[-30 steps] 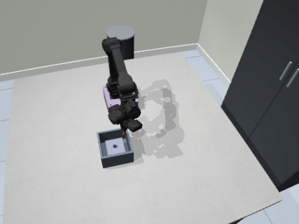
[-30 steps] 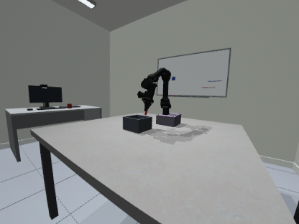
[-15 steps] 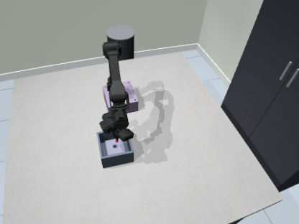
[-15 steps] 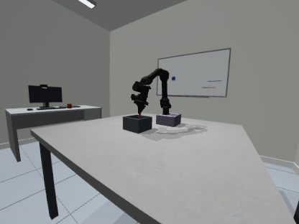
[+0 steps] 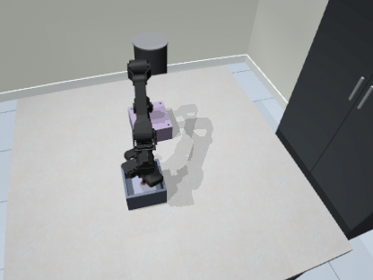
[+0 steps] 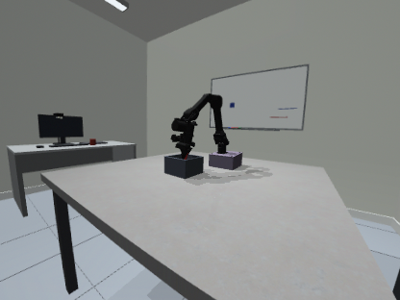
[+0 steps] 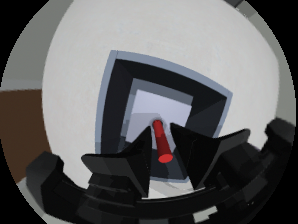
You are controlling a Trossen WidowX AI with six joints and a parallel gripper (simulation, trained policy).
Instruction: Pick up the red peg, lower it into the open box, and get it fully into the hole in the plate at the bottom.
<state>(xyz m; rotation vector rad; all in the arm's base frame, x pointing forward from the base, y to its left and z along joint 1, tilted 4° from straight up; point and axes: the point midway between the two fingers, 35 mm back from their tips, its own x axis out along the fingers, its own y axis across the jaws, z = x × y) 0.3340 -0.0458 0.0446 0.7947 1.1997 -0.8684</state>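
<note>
Right now my gripper tip is 10 mm to the right of the red peg. The rest, counted from my gripper tip: dark box 50 mm below, 10 mm to the left.
</note>
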